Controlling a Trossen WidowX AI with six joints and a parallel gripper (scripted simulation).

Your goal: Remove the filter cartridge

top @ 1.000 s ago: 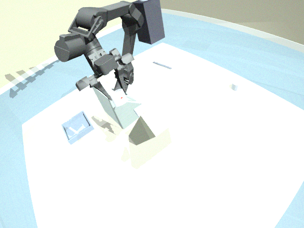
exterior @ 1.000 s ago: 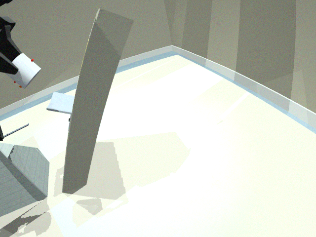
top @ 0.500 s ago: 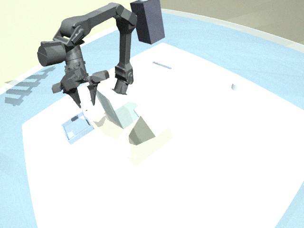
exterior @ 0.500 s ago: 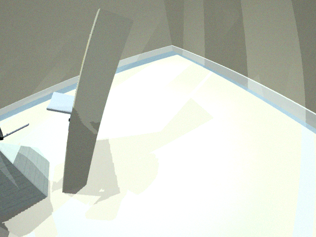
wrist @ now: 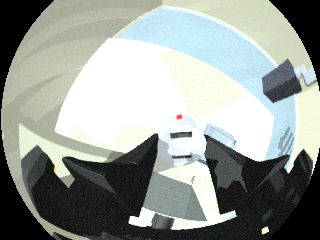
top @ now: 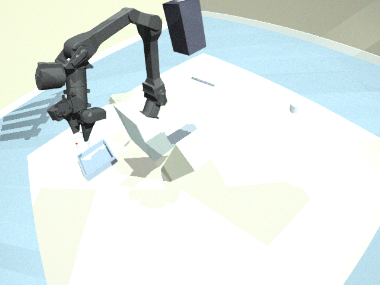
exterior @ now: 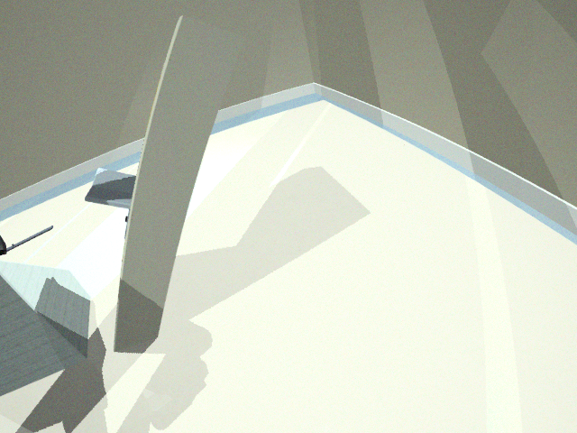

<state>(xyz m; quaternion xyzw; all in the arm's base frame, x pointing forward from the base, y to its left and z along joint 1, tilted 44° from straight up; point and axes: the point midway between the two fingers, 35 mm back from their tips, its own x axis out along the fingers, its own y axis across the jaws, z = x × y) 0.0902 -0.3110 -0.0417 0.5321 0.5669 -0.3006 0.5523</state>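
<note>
My gripper tip is 26 cm above the grey tray, 19 cm past it and 1 cm to the left of it. Round my gripper tip: round filter cartridge (right at my gripper tip); then small flat plate (54 cm behind, 29 cm to the left, 26 cm below); then pale service panel (24 cm ahead, 23 cm to the left, 8 cm below).
</note>
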